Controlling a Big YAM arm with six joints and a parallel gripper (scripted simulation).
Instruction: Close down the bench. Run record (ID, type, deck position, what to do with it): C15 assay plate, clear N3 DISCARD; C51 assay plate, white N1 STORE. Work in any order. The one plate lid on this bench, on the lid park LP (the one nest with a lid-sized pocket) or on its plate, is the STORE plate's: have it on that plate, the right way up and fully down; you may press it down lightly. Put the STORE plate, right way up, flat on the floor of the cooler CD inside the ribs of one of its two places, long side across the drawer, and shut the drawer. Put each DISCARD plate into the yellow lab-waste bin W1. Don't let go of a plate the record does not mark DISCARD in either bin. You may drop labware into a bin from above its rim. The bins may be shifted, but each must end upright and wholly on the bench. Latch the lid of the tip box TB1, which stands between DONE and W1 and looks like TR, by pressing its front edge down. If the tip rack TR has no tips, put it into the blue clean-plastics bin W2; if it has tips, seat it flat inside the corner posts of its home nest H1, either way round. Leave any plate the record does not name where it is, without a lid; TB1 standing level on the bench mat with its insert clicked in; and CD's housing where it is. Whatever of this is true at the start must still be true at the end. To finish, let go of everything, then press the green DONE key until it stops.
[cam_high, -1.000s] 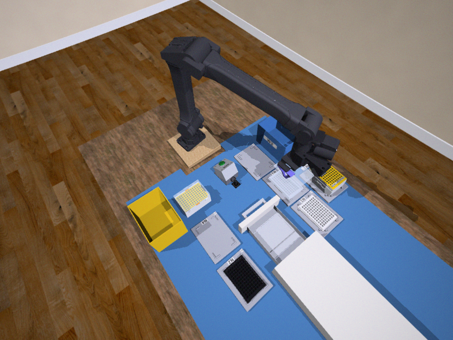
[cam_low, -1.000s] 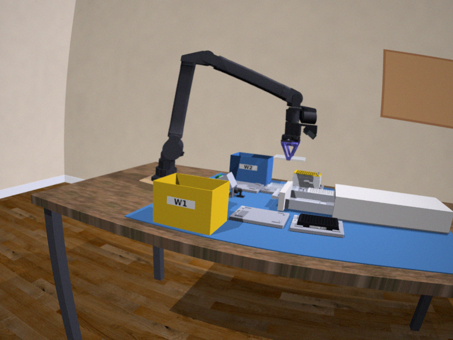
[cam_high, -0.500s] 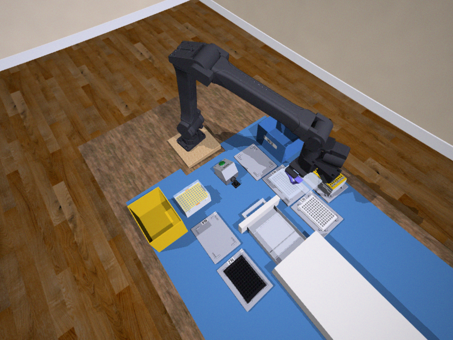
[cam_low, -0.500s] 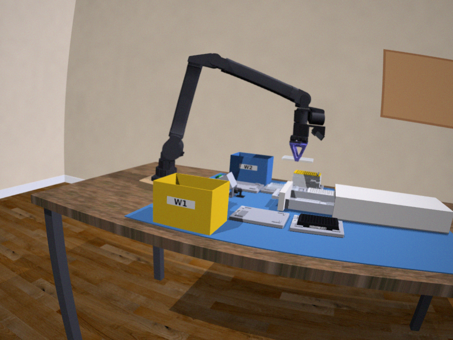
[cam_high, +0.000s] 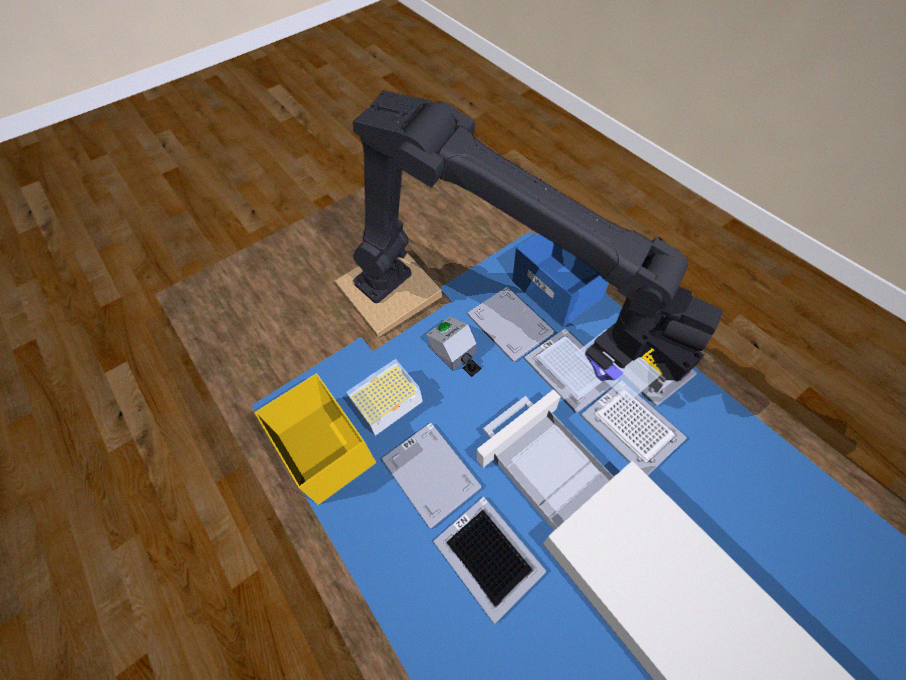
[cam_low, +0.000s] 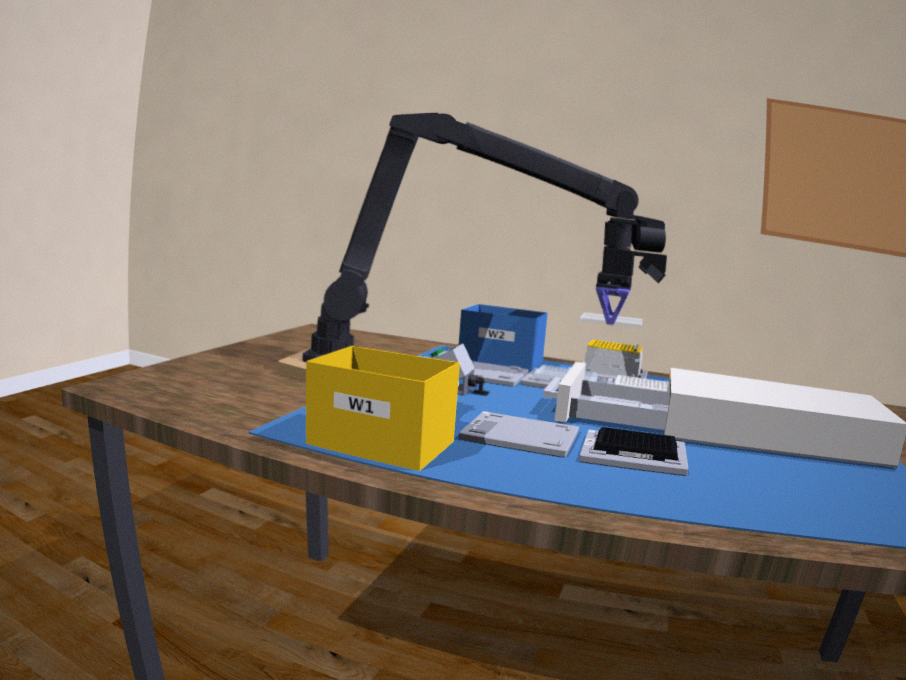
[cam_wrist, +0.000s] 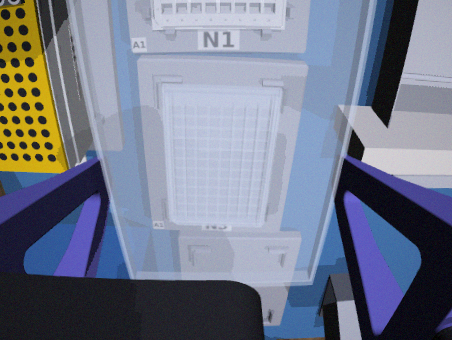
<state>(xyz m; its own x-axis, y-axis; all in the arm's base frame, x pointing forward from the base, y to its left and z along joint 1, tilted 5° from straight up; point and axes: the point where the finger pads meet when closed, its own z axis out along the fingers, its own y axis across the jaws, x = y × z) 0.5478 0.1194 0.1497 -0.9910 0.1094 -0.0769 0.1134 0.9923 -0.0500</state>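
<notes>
My gripper is now 90 mm short of the white plate, 10 mm to the left of it and 130 mm above it. From my hand the other things lie so: clear assay plate: 80 mm behind, 10 mm to the left, 130 mm below; tip rack TR: 20 mm ahead, 130 mm to the left, 100 mm below; clear plate lid: right at my hand.
</notes>
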